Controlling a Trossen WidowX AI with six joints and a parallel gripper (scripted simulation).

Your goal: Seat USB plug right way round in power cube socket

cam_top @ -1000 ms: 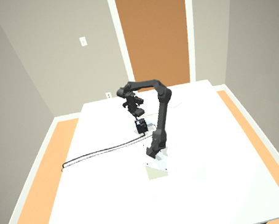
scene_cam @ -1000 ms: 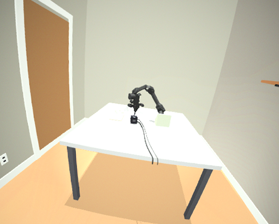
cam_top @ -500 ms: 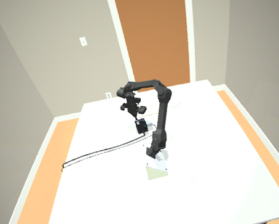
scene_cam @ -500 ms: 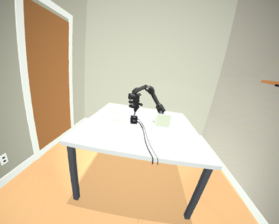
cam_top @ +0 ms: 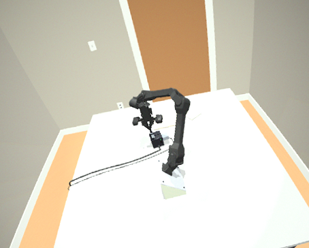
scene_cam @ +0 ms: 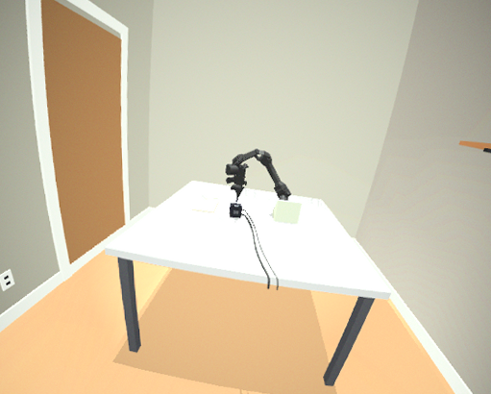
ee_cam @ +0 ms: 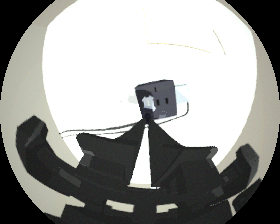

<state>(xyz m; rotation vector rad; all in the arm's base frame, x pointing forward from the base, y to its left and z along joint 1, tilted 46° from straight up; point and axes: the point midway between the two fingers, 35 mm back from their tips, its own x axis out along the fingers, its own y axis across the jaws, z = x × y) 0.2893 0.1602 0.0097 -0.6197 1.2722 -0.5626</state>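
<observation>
The dark USB plug lies 2 cm below my gripper tip.
</observation>
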